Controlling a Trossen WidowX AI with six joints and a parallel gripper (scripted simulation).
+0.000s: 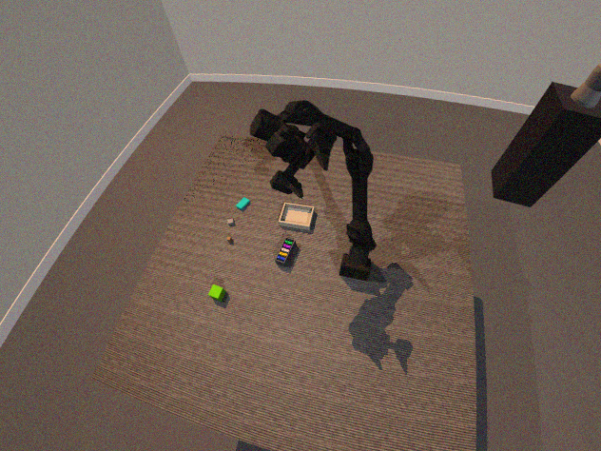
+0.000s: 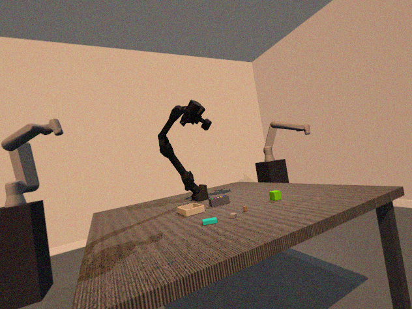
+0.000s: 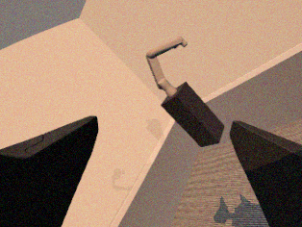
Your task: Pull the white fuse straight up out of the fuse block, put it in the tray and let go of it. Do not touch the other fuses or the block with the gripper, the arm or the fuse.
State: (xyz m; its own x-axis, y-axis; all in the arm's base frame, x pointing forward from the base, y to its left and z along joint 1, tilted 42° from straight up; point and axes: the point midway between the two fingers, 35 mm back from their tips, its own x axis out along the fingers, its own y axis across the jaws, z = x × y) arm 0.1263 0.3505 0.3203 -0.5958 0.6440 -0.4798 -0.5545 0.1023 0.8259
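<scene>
My gripper tip is now 50 cm above the white fuse, 14 cm short of it and 5 cm to the left of it. Also, from my gripper tip: magenta fuse: 50 cm below, 14 cm ahead, 7 cm to the right; then blue fuse: 50 cm below, 14 cm ahead, 1 cm to the right; then green fuse: 50 cm below, 14 cm ahead, 9 cm to the right.
</scene>
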